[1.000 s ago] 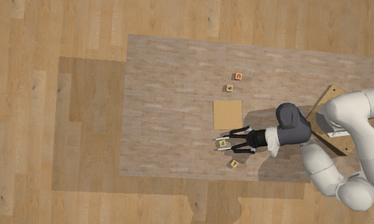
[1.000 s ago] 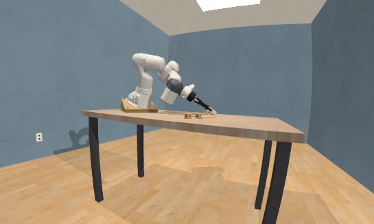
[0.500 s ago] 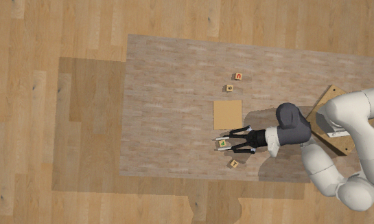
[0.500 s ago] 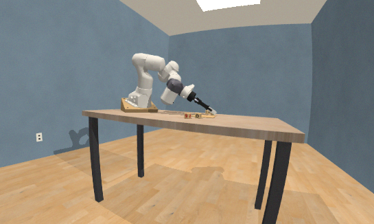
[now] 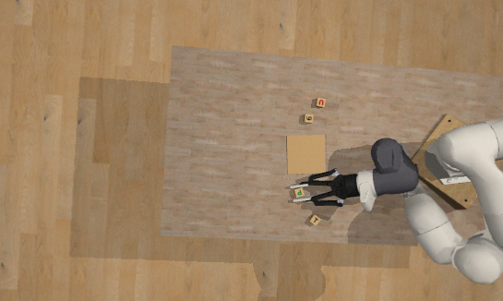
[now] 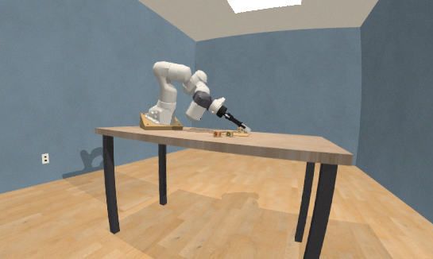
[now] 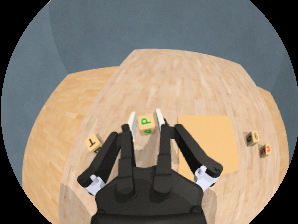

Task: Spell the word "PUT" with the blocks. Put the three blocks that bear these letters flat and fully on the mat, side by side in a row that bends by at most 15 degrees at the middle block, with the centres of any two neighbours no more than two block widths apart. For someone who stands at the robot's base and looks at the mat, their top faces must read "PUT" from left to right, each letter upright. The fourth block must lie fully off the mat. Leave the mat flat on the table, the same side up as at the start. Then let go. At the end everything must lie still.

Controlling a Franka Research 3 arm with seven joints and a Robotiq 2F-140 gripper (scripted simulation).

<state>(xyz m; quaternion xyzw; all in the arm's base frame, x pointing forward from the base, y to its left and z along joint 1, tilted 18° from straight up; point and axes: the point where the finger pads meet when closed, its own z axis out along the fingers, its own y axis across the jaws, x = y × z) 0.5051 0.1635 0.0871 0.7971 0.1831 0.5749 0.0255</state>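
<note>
My hand is 2 cm above the green P block and 1 cm short of it. Also, from my hand: T block: 10 cm to the left, 6 cm behind, 2 cm below; block marked 6: 26 cm to the right, 2 cm below, 1 cm behind; tan mat: 13 cm to the right, 3 cm below, 2 cm behind.
</note>
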